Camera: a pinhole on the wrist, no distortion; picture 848 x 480 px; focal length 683.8 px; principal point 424.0 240.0 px. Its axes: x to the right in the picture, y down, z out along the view. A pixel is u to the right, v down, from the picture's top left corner.
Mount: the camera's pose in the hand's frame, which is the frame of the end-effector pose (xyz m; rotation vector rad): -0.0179 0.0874 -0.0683 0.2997 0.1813 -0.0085
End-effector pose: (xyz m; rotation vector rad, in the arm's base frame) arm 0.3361 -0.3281 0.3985 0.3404 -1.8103 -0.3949
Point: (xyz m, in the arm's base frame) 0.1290 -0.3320 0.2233
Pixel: 142.4 102.2
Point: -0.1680 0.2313 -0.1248
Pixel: outside the picture
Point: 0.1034 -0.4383 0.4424
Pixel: 651.7 98.6
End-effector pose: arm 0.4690 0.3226 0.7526 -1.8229 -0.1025 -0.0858
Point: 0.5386 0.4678 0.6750
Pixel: 534.1 326.6
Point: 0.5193 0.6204 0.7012
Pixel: 424.3 255.3
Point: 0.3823 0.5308 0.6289
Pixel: 103.6 378.0
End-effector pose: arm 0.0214 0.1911 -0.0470 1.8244 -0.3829 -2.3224
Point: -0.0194 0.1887 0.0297
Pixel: 72.6 115.2
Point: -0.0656 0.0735 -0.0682
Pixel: outside the picture
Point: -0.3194 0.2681 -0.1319
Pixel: 550.1 164.1
